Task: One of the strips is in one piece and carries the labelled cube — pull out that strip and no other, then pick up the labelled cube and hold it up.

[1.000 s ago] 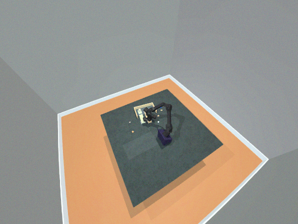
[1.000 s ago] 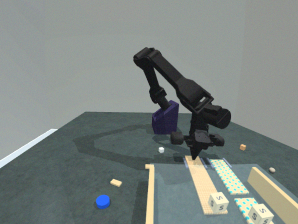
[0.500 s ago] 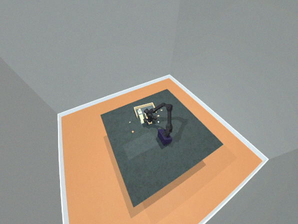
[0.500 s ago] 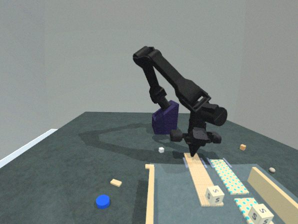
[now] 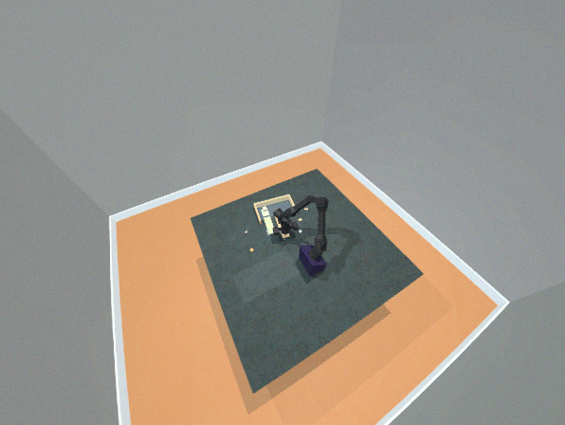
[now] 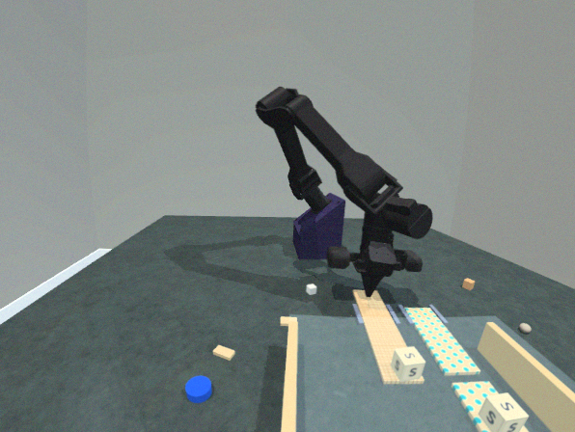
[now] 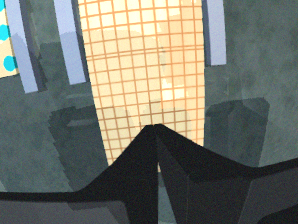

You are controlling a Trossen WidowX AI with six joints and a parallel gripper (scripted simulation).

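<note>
Now: gripper tip 14 cm short of the dotted strip and 6 cm to the right of it. The rest, counted from my gripper tip: pebble: 19 cm ahead, 24 cm to the left; white cube: 5 cm behind, 11 cm to the right; orange cube: 2 cm ahead, 28 cm to the left.
</note>
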